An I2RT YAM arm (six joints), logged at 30 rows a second.
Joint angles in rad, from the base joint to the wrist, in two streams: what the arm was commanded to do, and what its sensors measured. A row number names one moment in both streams.
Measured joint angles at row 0:
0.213, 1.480, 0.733, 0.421, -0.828, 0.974
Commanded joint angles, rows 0 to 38:
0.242, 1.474, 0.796, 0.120, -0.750, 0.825
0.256, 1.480, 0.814, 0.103, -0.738, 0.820
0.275, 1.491, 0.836, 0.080, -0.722, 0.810
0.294, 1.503, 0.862, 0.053, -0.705, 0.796
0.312, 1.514, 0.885, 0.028, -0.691, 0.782
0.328, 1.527, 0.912, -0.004, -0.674, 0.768
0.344, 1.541, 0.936, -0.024, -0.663, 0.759
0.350, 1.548, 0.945, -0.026, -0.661, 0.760
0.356, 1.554, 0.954, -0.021, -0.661, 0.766
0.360, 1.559, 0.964, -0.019, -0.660, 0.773
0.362, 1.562, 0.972, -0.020, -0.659, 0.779
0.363, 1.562, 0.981, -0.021, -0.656, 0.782
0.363, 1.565, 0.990, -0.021, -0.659, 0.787
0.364, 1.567, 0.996, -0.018, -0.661, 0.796
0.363, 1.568, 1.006, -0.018, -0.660, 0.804
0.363, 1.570, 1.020, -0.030, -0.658, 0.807
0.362, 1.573, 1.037, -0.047, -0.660, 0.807
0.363, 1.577, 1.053, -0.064, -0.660, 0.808
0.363, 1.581, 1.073, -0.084, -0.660, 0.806
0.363, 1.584, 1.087, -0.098, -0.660, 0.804
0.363, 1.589, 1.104, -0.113, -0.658, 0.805
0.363, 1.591, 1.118, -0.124, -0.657, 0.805
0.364, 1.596, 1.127, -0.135, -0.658, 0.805
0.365, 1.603, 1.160, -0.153, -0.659, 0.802
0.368, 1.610, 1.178, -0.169, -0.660, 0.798
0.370, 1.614, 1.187, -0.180, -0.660, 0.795
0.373, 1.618, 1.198, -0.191, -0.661, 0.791
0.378, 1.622, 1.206, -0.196, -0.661, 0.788
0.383, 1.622, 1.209, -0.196, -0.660, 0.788
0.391, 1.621, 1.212, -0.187, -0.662, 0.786
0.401, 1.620, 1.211, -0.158, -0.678, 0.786
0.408, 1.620, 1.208, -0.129, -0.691, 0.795
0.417, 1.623, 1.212, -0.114, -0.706, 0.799
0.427, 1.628, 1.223, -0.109, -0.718, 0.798
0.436, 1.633, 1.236, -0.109, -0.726, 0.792
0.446, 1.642, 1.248, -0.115, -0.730, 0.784
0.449, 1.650, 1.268, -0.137, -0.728, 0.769
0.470, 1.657, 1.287, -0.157, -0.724, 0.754
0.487, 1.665, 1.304, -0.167, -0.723, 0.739
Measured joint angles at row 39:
0.459, 1.654, 1.269, -0.170, -0.697, 0.787
